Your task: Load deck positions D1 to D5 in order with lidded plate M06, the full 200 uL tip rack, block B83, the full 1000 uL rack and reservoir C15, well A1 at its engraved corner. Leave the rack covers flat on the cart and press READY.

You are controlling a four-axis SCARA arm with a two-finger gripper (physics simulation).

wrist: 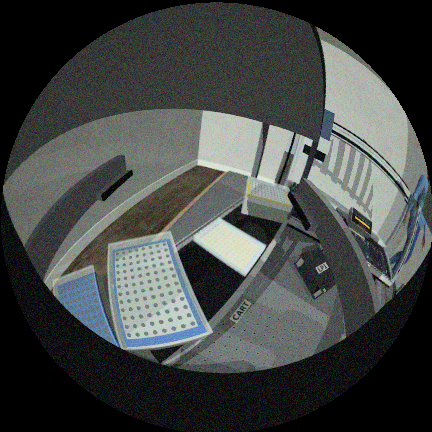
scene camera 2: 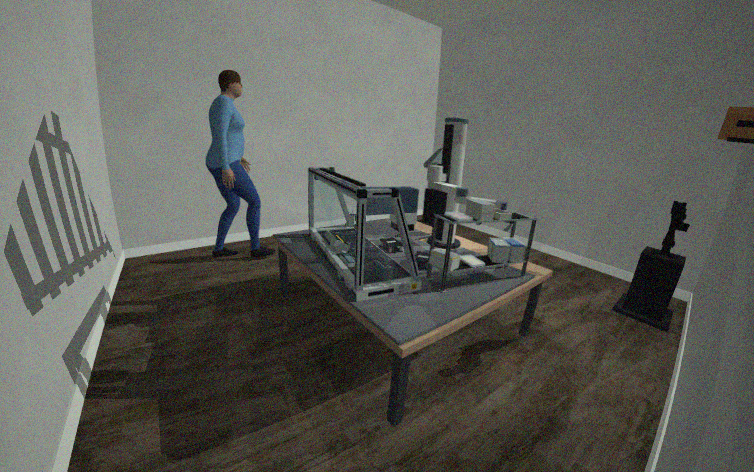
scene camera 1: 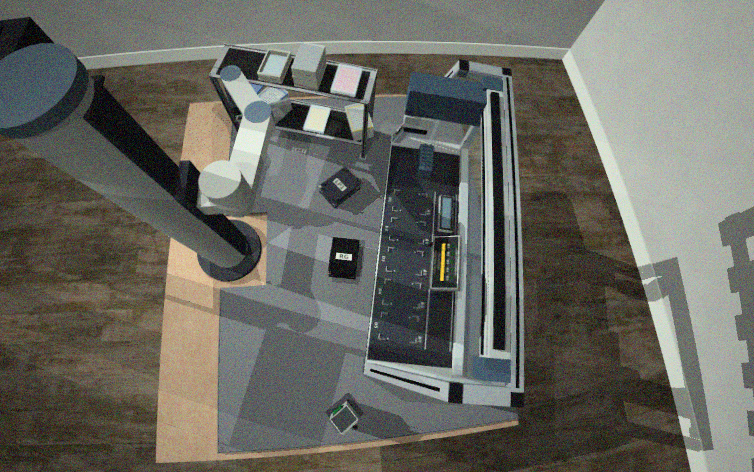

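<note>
My gripper (wrist: 208, 168) is open and empty over the cart (scene camera 1: 364, 97) (wrist: 227, 320); its two fingers stand wide apart in the wrist view. A tip rack with a blue border (wrist: 155, 290) and a bluer rack (wrist: 82, 302) are at the lower left of the wrist view. A cream-topped plate (wrist: 232, 245) (scene camera 1: 317, 118) lies flat on the lower shelf, beside a yellow-edged rack (wrist: 270, 192) (scene camera 1: 357, 119). A pale blue-topped item (scene camera 1: 274, 65), a tall grey box (scene camera 1: 308, 66) and a pink-topped item (scene camera 1: 346, 79) are on the upper shelf. Deck positions with corner marks (scene camera 1: 397, 289) hold no labware. M06, B83 and C15 labels are unreadable.
A black fixture marked LPI (scene camera 1: 340, 186) (wrist: 315, 270) and a black pad marked RG (scene camera 1: 343, 258) lie between arm and deck. The framed enclosure (scene camera 1: 503, 222) (scene camera 2: 360, 239) surrounds the deck. A small device (scene camera 1: 343, 416) is near the table edge. A person (scene camera 2: 227, 133) stands beyond the table.
</note>
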